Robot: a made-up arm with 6 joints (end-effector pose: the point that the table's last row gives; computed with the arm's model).
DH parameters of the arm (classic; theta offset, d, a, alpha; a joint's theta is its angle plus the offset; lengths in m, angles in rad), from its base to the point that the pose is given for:
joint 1: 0 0.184 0 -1.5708
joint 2: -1.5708 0 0.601 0
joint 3: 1.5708 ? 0 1.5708
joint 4: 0 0.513 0 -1.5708
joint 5: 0 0 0 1.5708
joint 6: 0 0.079 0 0
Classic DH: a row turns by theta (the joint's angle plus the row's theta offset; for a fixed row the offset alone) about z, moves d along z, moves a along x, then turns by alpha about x.
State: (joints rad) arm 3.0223 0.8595 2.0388 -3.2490 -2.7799 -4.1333
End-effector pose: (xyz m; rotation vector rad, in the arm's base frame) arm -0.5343 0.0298 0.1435 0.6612 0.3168 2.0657
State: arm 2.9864 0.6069 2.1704 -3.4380 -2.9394 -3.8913
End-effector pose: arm -0.4830 0.0428 0.2652 0.7170 0.1861 2.4591
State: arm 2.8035 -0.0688 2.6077 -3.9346 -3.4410 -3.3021
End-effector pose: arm -0.2255 0.0225 0.4324 -0.3636 0.5286 -2.8460
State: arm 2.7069 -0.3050 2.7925 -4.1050 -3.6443 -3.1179
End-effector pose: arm -0.1256 -0.0169 0.4183 -0.0216 0.7323 -2.6403
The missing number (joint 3, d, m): 0.037
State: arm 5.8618 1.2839 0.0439 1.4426 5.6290 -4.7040
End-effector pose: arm 1.0302 -0.4735 0.4986 1.2859 -0.8390 1.7508
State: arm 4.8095 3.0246 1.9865 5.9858 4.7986 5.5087
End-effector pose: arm 0.0163 0.4525 -0.3318 1.0568 2.7590 0.7129
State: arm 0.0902 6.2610 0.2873 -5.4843 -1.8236 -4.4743
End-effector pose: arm 0.0658 -0.0119 1.2748 -0.7480 -1.8709 1.7862
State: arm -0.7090 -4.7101 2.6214 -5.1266 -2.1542 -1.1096
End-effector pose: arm 0.1413 -0.1520 -0.0729 0.4553 -1.9858 1.9445
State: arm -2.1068 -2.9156 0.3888 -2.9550 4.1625 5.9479
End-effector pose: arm 0.2779 0.3709 -0.7489 -0.1519 0.4054 0.5603
